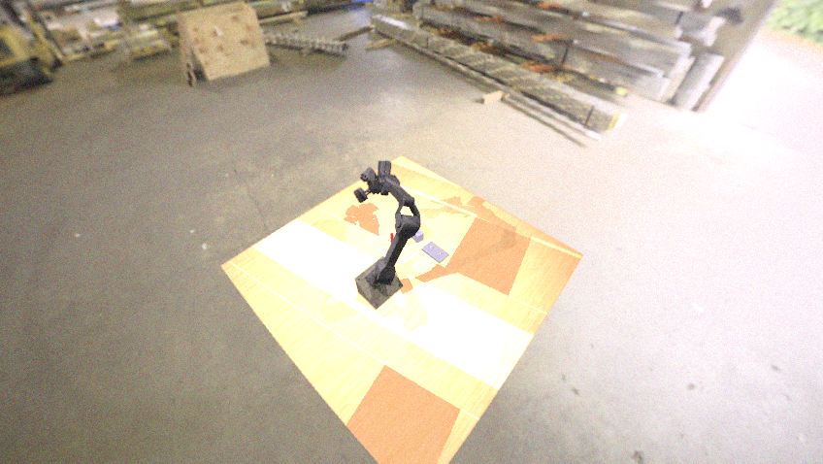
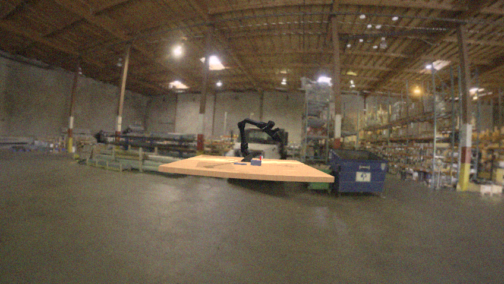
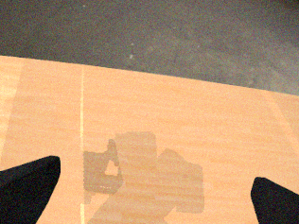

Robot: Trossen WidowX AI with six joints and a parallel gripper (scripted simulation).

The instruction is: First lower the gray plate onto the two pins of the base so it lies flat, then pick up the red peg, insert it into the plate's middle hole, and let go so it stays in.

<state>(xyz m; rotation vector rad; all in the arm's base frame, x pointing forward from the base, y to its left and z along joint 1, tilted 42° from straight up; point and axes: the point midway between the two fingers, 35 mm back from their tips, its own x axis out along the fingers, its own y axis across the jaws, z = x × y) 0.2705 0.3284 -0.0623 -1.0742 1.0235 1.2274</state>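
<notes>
Now: the gray plate 24 cm to the right of my gripper tip, 20 cm below it and 9 cm ahead of it. The rest, counted from my gripper tip: red peg 20 cm to the right, 20 cm below, 3 cm behind.
</notes>
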